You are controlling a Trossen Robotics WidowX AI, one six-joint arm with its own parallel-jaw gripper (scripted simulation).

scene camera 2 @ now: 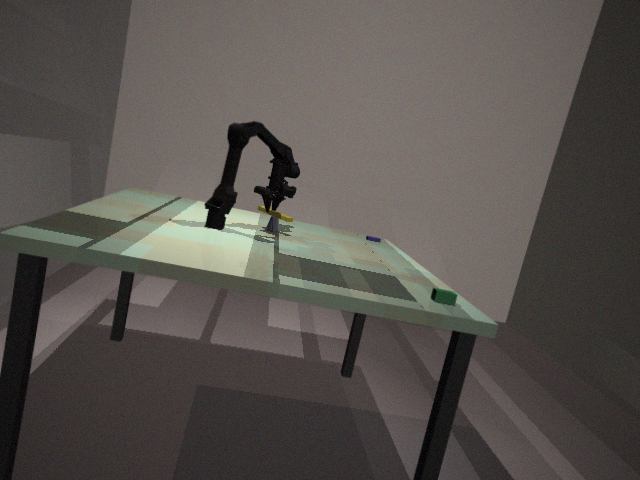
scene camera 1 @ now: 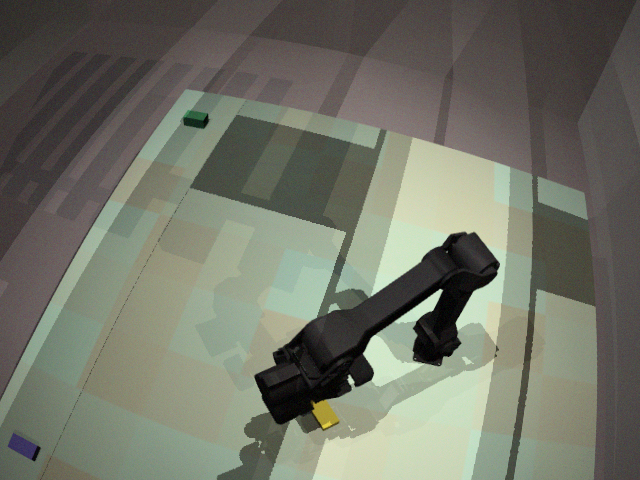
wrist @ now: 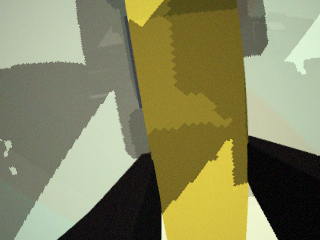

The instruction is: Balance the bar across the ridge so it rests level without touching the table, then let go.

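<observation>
The robot's gripper appears in the wrist view point(197, 156), and both scene camera 1 and scene camera 2 show the gripper too. On the gripper, point(scene camera 1: 304, 405) and point(scene camera 2: 276, 191) are the same spot.
</observation>
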